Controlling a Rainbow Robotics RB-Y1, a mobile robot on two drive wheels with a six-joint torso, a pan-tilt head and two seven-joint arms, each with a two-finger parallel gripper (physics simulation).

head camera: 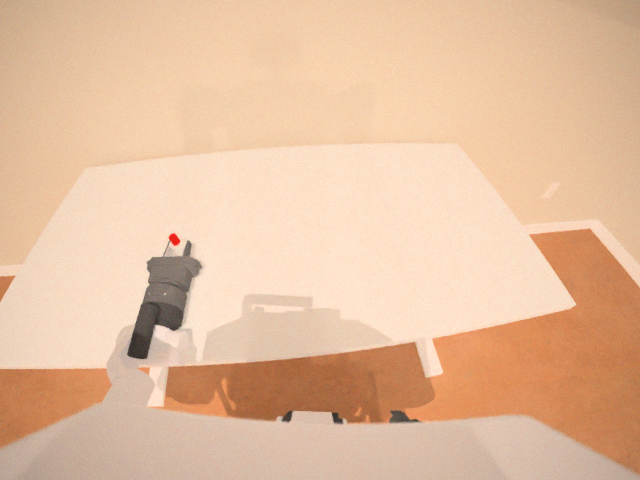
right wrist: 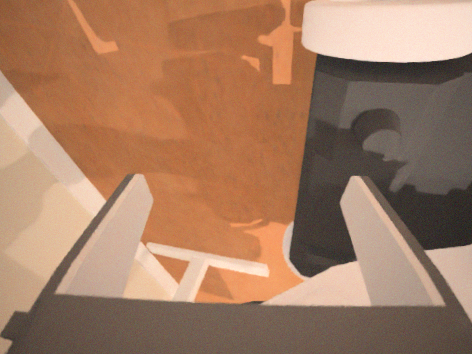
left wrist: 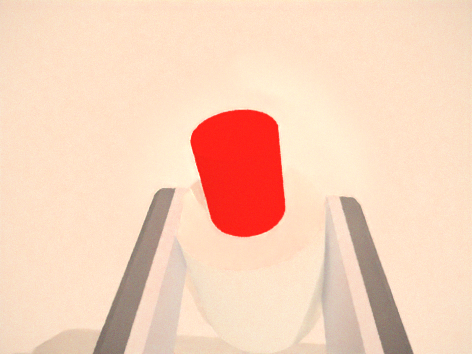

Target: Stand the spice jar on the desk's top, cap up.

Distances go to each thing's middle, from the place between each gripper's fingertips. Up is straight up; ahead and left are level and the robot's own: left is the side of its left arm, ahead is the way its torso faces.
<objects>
Right now the spice jar (left wrist: pixel 252 230) is 1 cm behind my left hand and 1 cm above it.
My right hand is 57 cm to the right of the spice jar, 39 cm below it and 35 cm short of it.
</objects>
